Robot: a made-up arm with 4 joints.
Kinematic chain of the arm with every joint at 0, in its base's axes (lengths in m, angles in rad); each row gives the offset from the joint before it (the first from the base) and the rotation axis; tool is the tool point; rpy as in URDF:
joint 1: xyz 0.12 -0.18 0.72 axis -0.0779 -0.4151 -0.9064
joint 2: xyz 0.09 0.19 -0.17 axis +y
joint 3: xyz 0.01 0.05 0 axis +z
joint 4: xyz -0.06 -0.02 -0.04 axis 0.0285 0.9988 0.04
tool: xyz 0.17 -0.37 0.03 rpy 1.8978 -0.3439 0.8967
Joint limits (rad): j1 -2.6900..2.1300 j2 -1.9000..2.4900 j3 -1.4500..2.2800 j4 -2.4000..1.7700
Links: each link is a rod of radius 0.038 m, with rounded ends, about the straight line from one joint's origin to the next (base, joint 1, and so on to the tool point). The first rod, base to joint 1, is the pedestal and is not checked.
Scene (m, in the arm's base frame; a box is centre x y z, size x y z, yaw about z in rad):
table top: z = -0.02
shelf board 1: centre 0.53 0 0.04 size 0.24 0.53 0.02 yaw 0.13
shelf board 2: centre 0.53 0 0.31 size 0.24 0.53 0.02 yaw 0.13
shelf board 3: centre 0.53 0 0.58 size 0.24 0.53 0.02 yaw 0.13
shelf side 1: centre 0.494 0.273 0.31 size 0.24 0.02 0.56 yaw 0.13
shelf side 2: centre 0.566 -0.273 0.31 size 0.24 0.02 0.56 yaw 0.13
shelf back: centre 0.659 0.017 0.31 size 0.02 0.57 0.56 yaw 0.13
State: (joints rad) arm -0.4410 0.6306 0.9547 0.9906
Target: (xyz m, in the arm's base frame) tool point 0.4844 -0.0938 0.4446
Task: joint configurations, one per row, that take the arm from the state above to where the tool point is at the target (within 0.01 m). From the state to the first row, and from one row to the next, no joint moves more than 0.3 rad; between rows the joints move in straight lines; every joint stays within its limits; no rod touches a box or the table.
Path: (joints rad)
1: -0.5858 0.3420 0.6582 0.7395
2: -0.7306 0.0533 0.3617 0.4884
3: -0.8754 -0.2353 0.0652 0.2373
4: -0.5984 -0.1909 0.3054 0.3626
5: -0.3213 -0.1464 0.5456 0.4880

